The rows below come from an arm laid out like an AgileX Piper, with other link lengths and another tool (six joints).
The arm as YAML. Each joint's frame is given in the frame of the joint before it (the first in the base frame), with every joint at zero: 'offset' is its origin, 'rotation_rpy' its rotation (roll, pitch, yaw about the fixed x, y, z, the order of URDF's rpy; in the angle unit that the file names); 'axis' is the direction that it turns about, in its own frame. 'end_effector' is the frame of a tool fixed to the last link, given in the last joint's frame.
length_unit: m
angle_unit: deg
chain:
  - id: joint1
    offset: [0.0, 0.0, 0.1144]
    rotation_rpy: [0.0, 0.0, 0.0]
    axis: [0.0, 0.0, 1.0]
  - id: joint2
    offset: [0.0, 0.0, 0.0]
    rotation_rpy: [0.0, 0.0, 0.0]
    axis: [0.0, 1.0, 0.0]
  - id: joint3
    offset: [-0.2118, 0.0, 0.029]
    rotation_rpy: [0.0, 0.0, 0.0]
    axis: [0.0, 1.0, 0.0]
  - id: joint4
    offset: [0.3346, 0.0, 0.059]
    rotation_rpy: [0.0, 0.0, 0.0]
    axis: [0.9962, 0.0, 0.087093]
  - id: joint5
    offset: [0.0, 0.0, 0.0]
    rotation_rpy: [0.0, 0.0, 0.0]
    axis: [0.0, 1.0, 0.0]
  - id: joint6
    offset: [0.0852, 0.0, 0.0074]
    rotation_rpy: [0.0, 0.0, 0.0]
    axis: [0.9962, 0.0, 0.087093]
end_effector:
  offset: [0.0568, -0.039, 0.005]
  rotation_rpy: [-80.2, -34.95, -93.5]
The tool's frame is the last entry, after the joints.
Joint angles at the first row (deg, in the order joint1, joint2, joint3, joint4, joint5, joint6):
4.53, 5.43, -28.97, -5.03, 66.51, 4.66
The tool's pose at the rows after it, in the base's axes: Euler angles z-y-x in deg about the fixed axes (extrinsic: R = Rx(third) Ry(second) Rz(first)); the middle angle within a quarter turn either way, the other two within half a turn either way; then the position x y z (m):
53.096, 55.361, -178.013, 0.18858, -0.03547, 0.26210
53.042, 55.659, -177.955, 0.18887, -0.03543, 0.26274
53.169, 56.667, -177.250, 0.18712, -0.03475, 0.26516
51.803, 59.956, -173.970, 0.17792, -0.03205, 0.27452
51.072, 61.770, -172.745, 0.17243, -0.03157, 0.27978
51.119, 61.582, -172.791, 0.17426, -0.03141, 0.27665
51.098, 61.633, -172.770, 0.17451, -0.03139, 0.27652
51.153, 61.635, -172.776, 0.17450, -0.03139, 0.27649
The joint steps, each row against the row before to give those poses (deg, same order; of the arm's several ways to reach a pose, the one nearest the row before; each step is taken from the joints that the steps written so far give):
0.00, -0.06, 0.50, -0.01, -0.55, 0.00
0.00, -0.05, 0.00, 0.01, -0.25, 0.00
-0.04, -0.77, 0.00, 0.41, -0.26, 0.48
-0.15, -3.46, 0.00, 1.71, 0.00, 0.46
0.00, -1.95, 0.02, 0.40, 0.05, 0.13
0.01, -0.04, 0.60, -0.01, -0.37, 0.03
-0.01, 0.00, 0.06, 0.01, -0.10, 0.00
0.00, 0.00, 0.00, 0.00, 0.00, 0.04

